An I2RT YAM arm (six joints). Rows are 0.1 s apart.
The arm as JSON. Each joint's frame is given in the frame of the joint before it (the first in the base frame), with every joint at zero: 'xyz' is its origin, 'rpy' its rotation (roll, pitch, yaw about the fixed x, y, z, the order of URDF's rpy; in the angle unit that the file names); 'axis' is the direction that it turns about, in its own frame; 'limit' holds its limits. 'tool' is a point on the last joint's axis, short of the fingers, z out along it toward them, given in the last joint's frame.
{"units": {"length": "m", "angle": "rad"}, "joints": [
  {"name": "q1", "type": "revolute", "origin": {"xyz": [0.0, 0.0, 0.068], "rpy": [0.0, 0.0, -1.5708]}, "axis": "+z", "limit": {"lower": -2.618, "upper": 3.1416}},
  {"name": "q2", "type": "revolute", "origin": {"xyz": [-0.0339, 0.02, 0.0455], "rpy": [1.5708, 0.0, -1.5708]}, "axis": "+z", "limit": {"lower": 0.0, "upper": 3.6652}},
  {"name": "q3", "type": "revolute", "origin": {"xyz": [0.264, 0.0, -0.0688], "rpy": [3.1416, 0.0, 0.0]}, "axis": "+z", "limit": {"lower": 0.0, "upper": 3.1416}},
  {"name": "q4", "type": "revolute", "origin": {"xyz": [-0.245, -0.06, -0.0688], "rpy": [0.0, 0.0, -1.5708]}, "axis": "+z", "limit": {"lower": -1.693, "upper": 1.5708}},
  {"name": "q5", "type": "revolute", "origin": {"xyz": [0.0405, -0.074, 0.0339], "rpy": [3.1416, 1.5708, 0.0]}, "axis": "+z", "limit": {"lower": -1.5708, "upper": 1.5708}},
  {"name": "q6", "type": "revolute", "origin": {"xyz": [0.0, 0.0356, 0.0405], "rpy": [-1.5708, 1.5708, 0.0]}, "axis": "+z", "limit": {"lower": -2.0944, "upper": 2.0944}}
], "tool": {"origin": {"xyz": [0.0, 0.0, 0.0], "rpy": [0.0, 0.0, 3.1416]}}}
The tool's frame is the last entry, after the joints.
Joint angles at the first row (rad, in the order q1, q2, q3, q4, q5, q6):
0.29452 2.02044 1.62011 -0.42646 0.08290 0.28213
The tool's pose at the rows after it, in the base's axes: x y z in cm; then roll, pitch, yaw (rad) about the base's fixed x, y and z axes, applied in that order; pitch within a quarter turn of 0, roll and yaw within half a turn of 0:
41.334 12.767 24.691 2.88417 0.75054 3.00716
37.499 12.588 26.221 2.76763 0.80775 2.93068
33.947 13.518 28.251 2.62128 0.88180 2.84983
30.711 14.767 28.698 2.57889 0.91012 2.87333
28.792 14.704 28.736 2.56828 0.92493 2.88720
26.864 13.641 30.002 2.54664 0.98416 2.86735
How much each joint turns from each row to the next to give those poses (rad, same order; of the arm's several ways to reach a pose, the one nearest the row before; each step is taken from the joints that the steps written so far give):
0.00911 -0.11792 -0.11149 0.03359 -0.03366 0.03368
0.02300 -0.16871 -0.17928 0.09807 -0.01854 0.04607
0.05517 -0.14735 -0.12018 0.08752 -0.00151 0.04608
0.07056 -0.10285 -0.09533 0.03087 0.01064 0.00928
0.02470 -0.07059 -0.06581 0.01070 0.00463 -0.00307
0.00002 -0.10111 -0.04918 0.00158 0.01679 -0.02591

